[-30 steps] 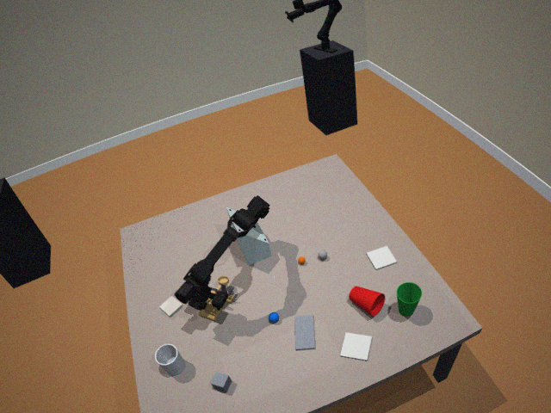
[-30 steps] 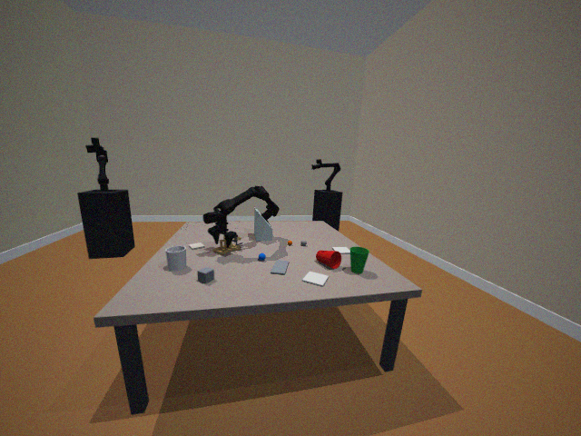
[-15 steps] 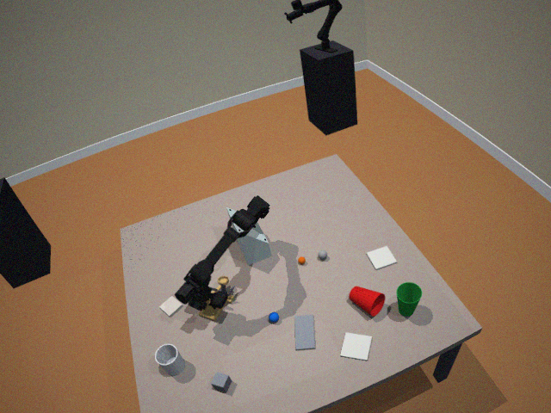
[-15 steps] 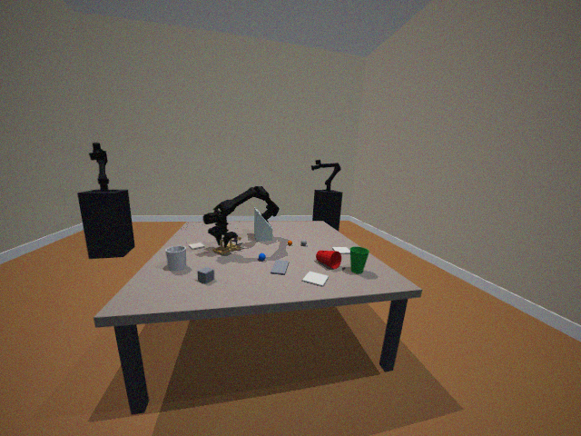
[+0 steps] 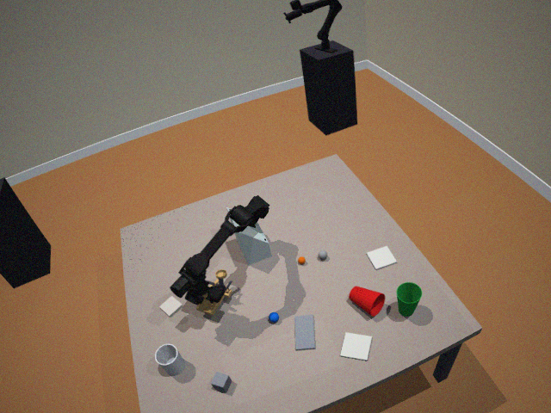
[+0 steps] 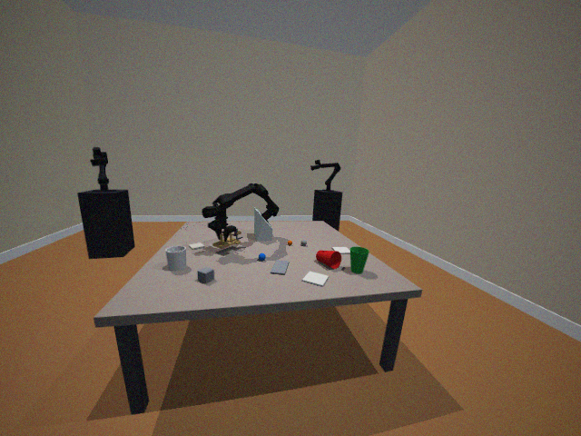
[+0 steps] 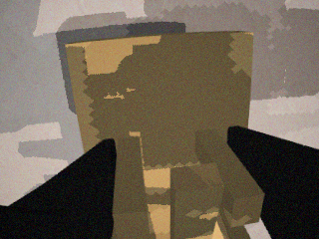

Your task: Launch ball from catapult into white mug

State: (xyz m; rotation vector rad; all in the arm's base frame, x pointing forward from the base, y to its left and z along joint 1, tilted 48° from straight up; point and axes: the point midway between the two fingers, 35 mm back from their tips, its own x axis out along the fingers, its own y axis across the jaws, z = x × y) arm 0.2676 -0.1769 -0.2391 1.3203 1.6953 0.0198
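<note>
Right now the orange ball is 440 mm to the left of my gripper tip, 50 mm below it and 40 mm behind it. The rest, counted from my gripper tip: blue ball (210 mm to the left, 170 mm ahead, 50 mm below); then white mug (220 mm to the right, 190 mm ahead, 40 mm below); then wooden catapult (60 mm to the left, 40 mm behind, 20 mm above).
</note>
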